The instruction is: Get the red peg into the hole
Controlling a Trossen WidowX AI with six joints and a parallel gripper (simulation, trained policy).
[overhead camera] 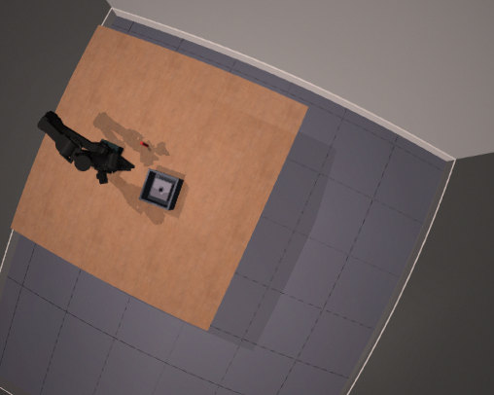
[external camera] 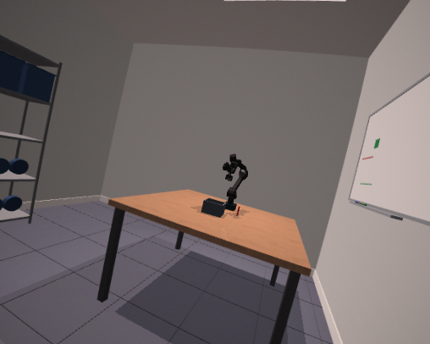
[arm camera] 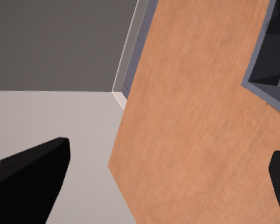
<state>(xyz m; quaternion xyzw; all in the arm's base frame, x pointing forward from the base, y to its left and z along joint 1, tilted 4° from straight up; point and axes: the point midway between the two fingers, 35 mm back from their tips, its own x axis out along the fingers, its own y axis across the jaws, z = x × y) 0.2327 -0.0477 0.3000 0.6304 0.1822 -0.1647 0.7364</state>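
My gripper tip is 28 cm above the red peg, 14 cm to the right of it and 10 cm past it. Also, from my gripper tip: plate 27 cm below, 7 cm to the right, 5 cm ahead; grey box 29 cm below, 7 cm to the right, 5 cm ahead.
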